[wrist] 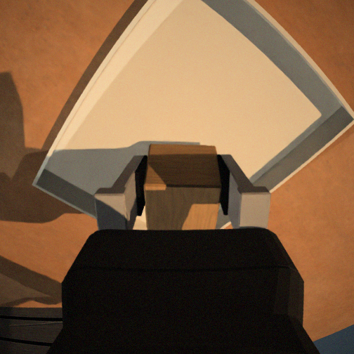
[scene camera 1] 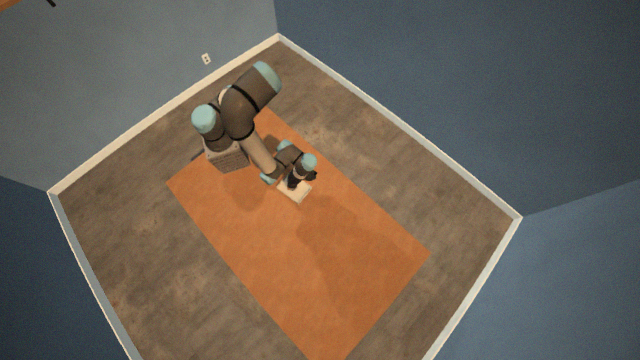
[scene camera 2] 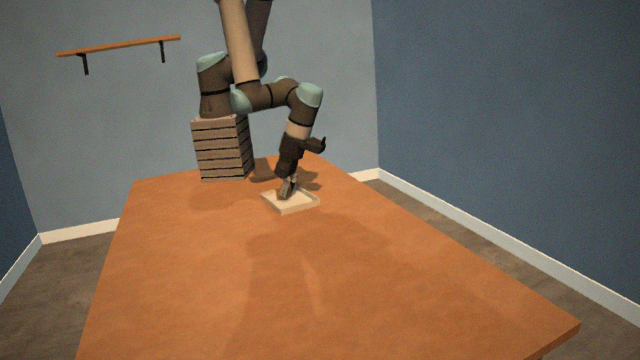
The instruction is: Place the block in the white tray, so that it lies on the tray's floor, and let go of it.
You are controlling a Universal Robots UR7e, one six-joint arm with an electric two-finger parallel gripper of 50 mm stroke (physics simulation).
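Pixels of known places: gripper, fingertip midpoint: (scene camera 1: 292,186) (scene camera 2: 285,193); arm's base, link origin: (scene camera 1: 219,139) (scene camera 2: 218,113).
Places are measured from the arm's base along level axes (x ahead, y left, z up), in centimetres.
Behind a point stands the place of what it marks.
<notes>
The wooden block (wrist: 183,200) (scene camera 2: 283,196) is brown and sits between both fingers. The gripper (wrist: 183,182) (scene camera 2: 286,191) {y 9.4, x 40.2, z -23.0 cm} (scene camera 1: 291,185) {y 9.4, x 40.2, z -23.0 cm} is shut on it and leans at a slant. The white tray (wrist: 200,85) (scene camera 2: 302,200) {y 13.5, x 43.2, z -25.4 cm} (scene camera 1: 298,194) {y 8.5, x 45.7, z -25.4 cm} is square with low walls. The block is low inside the tray's outline, close to the corner nearest the arm's base, and its shadow falls on the tray floor beside it. Whether the block's lower end touches the floor cannot be told. In scene camera 1 the block is too small and hidden to make out.
The tray stands on the orange table top (scene camera 1: 260,240) {y -24.9, x 46.7, z -25.6 cm} (scene camera 2: 200,280) {y -24.3, x 71.6, z -25.6 cm}. The arm's slatted base block (scene camera 2: 220,150) {y -2.8, x 7.4, z -12.9 cm} (scene camera 1: 227,159) {y -4.4, x 6.9, z -8.3 cm} stands at the table's back end, left of the tray in scene camera 2. A wall shelf (scene camera 2: 120,45) hangs behind it. The tray's low walls surround the fingers' area.
</notes>
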